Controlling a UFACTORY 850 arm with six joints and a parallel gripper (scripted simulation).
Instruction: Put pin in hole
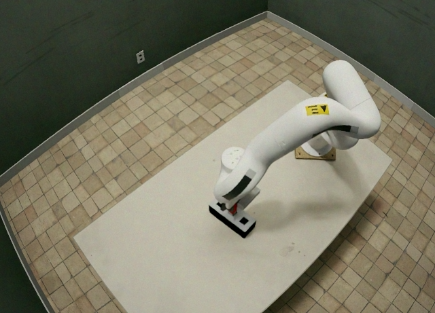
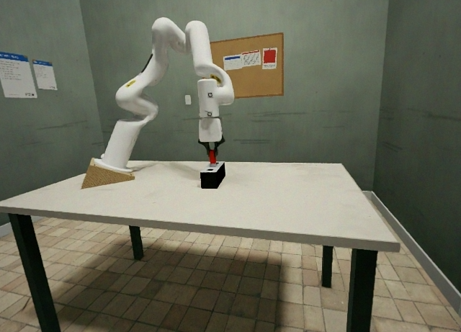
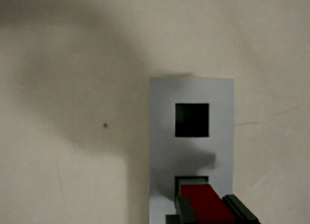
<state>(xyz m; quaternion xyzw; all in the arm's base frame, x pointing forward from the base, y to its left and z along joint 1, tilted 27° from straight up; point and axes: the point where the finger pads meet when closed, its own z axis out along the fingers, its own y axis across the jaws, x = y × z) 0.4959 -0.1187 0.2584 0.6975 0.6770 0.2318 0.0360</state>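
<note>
Now: the pin 2 cm below my hand. Round my hand: black block 10 cm below.
</note>
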